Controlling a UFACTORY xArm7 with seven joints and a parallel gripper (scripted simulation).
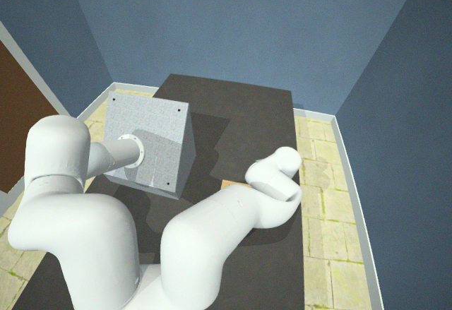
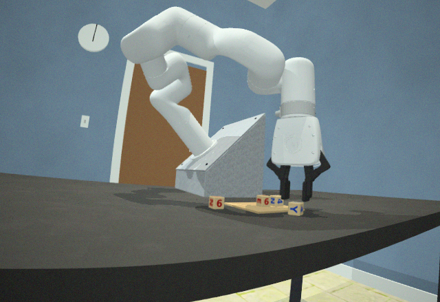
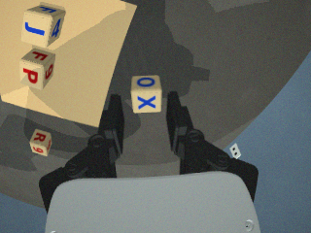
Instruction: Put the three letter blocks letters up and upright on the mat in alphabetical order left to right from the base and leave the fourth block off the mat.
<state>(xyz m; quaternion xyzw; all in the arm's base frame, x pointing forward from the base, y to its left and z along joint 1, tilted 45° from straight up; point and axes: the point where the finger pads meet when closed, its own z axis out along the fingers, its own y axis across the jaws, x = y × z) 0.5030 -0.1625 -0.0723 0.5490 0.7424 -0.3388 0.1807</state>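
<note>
Now: the tan mat 100 mm behind my hand, 50 mm below it and 10 mm to the left of it. Round my hand: block (100 mm behind, 50 mm to the left, 30 mm below).
</note>
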